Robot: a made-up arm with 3 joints.
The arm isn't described. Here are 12 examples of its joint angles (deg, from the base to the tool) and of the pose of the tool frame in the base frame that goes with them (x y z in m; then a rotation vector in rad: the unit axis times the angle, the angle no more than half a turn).
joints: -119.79 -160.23 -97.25
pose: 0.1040 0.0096 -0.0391 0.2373 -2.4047 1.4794
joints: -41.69 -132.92 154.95
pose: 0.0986 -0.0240 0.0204 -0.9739 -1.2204 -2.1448
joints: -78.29 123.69 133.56
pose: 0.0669 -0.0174 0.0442 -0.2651 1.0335 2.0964
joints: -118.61 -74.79 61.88
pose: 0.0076 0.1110 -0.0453 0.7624 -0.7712 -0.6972
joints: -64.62 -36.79 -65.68
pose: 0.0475 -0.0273 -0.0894 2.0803 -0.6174 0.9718
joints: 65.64 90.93 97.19
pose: 0.0536 0.0776 0.1978 -1.5383 2.0040 -0.8718
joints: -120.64 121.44 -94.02
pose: -0.0163 -0.0007 -0.0252 -1.2951 -1.7350 0.8961
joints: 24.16 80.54 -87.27
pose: -0.0554 -0.0272 0.1951 1.4295 -0.0467 -1.1718
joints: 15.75 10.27 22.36
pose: -0.0051 -0.0802 0.1950 -0.4340 0.4618 0.0945
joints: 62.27 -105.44 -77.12
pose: 0.1209 0.0139 0.2586 -0.1706 0.9035 1.8670
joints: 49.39 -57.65 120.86
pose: 0.0101 -0.0435 0.1702 -2.6814 -1.1298 -0.0552
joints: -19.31 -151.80 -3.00
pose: 0.0701 -0.1318 0.1107 -0.6161 -1.9639 1.3987
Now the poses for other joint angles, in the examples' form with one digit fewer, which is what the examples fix.
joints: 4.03 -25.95 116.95
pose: -0.009 -0.053 0.101 -1.975 -0.223 -0.174
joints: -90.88 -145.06 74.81
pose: 0.063 0.044 -0.057 -0.212 -1.606 -1.466
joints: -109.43 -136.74 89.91
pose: 0.061 0.101 -0.039 -0.040 -1.035 -1.781
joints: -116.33 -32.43 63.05
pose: -0.010 0.078 -0.040 0.957 -0.325 -0.108
